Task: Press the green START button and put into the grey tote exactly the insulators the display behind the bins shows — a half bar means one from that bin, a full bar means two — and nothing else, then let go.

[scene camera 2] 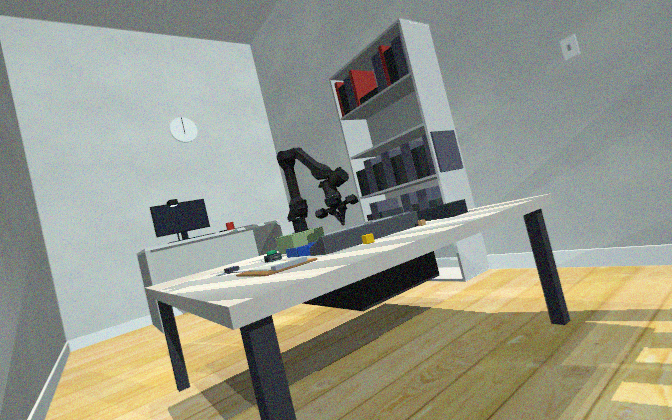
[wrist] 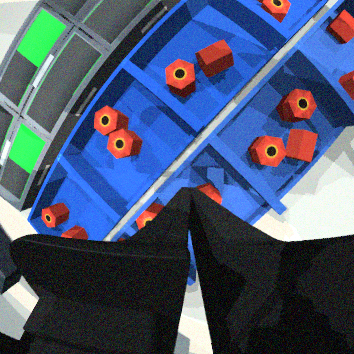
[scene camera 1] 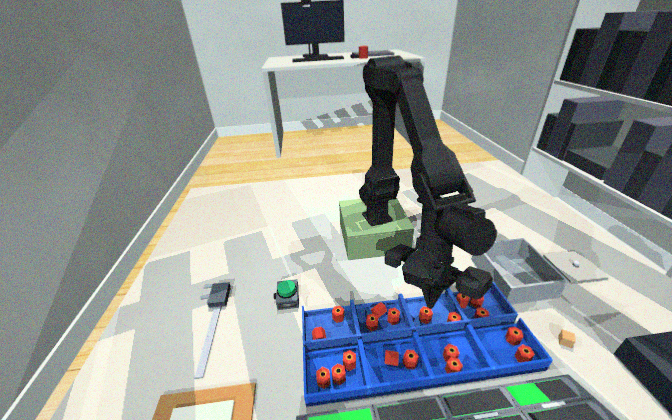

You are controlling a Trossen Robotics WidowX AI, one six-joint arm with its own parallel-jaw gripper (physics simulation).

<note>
My gripper (scene camera 1: 430,307) is shut and holds nothing. Further things: a grey tote (scene camera 1: 522,274), a caliper-like tool (scene camera 1: 219,293) and a wooden-framed board (scene camera 1: 244,394).
My gripper is seen too in scene camera 2 (scene camera 2: 343,225) and in the wrist view (wrist: 187,194).
</note>
